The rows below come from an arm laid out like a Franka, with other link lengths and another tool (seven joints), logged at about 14 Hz.
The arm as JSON. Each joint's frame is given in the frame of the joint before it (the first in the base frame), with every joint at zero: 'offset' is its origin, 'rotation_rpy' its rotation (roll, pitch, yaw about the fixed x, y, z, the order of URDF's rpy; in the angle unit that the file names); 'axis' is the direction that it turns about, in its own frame. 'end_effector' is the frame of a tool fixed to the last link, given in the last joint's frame.
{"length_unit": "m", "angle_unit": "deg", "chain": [
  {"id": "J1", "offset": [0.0, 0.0, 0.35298], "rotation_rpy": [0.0, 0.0, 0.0], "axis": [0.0, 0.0, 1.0]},
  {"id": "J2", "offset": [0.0, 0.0, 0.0], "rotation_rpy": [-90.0, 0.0, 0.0], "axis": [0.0, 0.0, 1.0]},
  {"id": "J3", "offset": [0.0, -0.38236, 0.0], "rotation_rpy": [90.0, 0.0, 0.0], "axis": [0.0, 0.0, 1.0]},
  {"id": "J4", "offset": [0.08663, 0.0, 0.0], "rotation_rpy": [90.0, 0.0, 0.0], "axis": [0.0, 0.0, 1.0]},
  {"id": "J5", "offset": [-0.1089, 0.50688, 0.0], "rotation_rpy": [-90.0, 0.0, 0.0], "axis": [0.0, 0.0, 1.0]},
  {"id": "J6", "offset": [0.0, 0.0, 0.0], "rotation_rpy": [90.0, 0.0, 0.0], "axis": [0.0, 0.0, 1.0]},
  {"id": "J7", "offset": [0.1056, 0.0, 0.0], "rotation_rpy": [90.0, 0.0, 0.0], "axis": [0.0, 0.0, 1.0]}
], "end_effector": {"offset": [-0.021, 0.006, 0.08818], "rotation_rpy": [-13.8, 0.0, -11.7]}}
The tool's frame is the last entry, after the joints.
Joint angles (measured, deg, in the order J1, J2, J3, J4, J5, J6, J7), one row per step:
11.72 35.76 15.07 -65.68 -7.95 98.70 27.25
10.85 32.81 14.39 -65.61 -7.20 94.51 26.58
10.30 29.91 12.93 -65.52 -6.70 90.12 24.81
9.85 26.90 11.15 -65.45 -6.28 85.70 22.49
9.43 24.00 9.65 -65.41 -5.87 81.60 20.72
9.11 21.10 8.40 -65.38 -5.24 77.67 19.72
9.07 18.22 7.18 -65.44 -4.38 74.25 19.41
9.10 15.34 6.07 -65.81 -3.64 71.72 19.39
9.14 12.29 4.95 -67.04 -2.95 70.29 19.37
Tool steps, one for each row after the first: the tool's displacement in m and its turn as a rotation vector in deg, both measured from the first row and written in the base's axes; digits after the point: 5 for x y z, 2 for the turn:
-0.00900 -0.02337 0.03859 -0.82 1.09 -0.83
-0.01907 -0.05078 0.07487 -2.16 2.28 -0.92
-0.03174 -0.08048 0.11189 -3.46 3.47 -0.72
-0.04733 -0.10648 0.14723 -4.37 4.59 -0.85
-0.06649 -0.12776 0.18213 -4.80 5.66 -1.44
-0.08803 -0.14398 0.21557 -4.81 6.39 -2.34
-0.11002 -0.15775 0.24610 -4.66 6.53 -3.32
-0.13151 -0.17095 0.27079 -4.36 6.27 -4.25

